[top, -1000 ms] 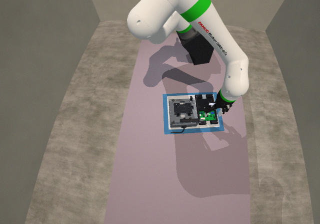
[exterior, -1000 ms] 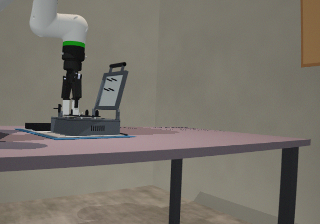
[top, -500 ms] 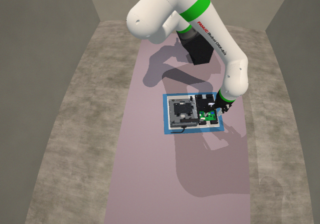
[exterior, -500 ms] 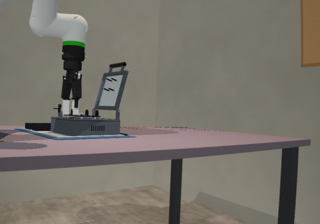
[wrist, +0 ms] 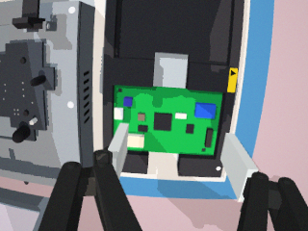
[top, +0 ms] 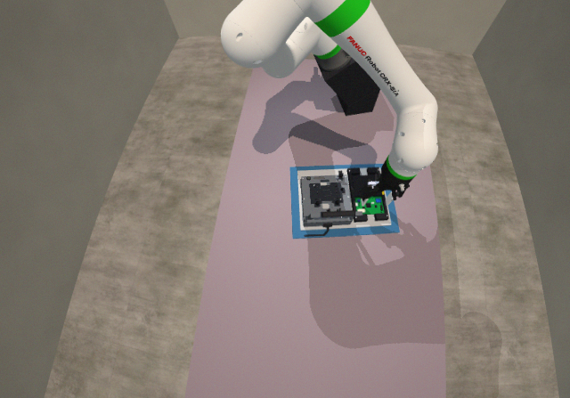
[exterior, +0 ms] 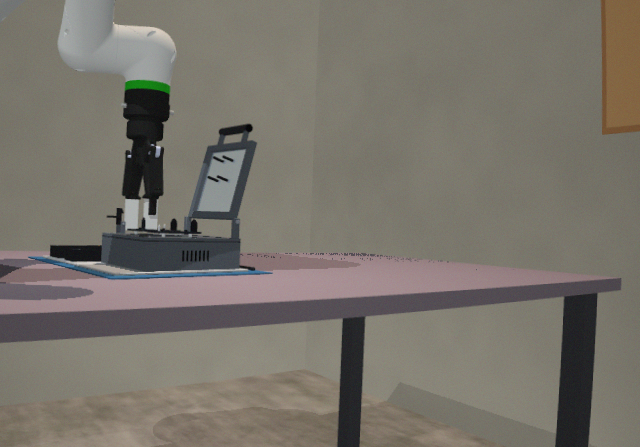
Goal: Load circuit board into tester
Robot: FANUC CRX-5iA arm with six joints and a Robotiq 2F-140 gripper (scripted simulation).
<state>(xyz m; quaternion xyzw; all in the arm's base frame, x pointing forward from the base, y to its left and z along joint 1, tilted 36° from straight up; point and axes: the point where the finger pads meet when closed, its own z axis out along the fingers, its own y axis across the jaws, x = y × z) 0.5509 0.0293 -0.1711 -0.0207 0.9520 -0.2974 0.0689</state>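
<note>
The green circuit board is 1 cm to the right of my hand and 7 cm below it. The rest, counted from my hand: tester lid: 8 cm ahead, 18 cm to the right, 10 cm above; latch hook: 10 cm behind, 12 cm to the right; tester: 1 cm behind, 14 cm to the right, 3 cm above.
</note>
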